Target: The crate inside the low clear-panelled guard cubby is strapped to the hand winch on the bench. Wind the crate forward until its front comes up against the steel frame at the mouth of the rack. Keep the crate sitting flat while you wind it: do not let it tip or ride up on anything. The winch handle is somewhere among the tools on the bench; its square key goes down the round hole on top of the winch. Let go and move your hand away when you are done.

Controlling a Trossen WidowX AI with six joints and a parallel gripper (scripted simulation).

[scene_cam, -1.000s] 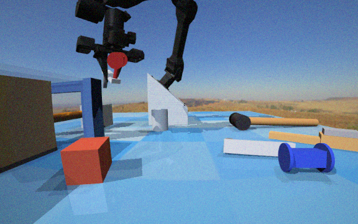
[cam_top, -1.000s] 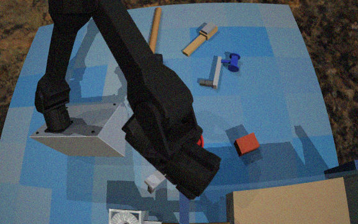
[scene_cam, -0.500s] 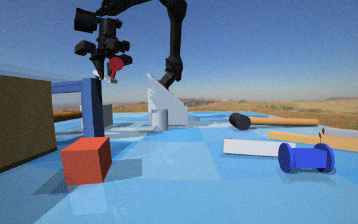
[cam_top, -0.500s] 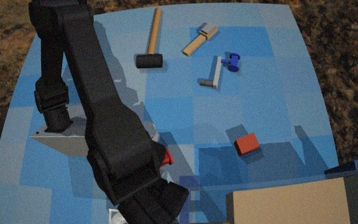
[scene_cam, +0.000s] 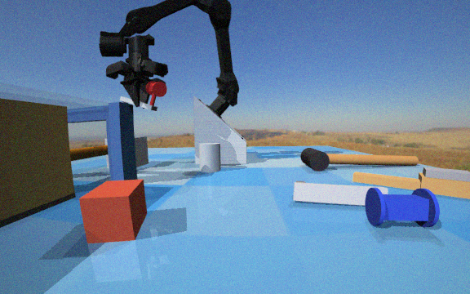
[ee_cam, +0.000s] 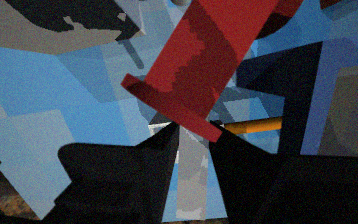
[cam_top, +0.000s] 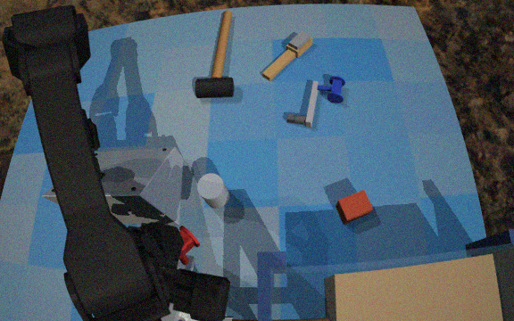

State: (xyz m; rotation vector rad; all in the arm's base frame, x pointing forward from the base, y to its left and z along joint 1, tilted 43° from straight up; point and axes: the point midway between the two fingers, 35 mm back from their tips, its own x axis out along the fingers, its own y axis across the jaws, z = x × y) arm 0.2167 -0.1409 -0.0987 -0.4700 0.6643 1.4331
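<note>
My gripper tip is 5 cm to the right of the red grip, 3 cm below it and 1 cm short of it. The rest, counted from my gripper tip: crank with blue grip 44 cm to the left, 24 cm ahead, 16 cm below; then frame 13 cm ahead, 7 cm to the right, 7 cm below; then winch 14 cm below, 9 cm to the right, 4 cm behind.
</note>
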